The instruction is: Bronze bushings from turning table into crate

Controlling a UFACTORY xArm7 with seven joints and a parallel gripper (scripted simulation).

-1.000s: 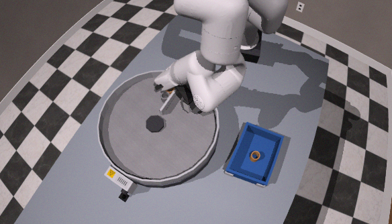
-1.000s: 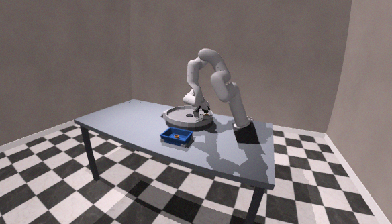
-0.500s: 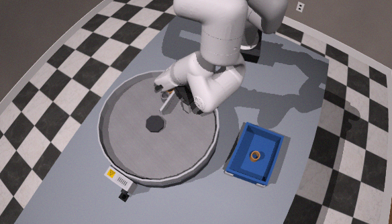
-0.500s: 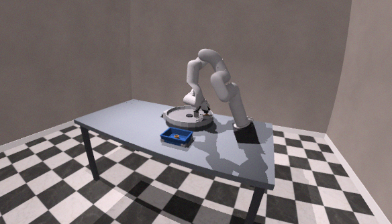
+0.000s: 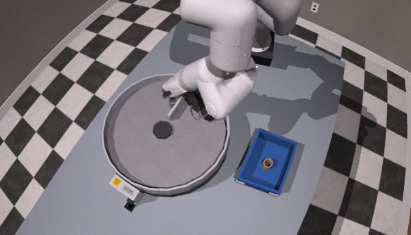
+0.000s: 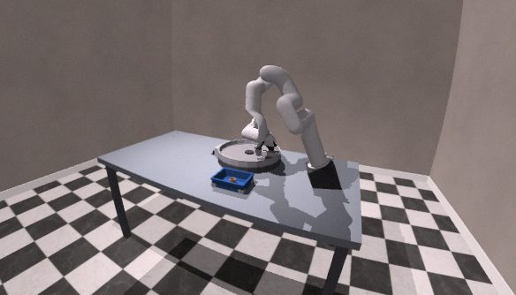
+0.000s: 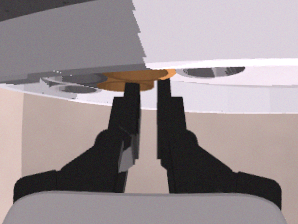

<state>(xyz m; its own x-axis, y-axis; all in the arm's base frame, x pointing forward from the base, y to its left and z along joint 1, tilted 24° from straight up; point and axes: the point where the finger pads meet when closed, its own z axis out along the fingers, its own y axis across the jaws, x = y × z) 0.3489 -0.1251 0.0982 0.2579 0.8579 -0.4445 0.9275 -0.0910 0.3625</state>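
My hand is 40 cm to the right of the blue crate and 7 cm above it. The rest, counted from my hand: turning table (13 cm ahead, 7 cm to the left, 4 cm below).
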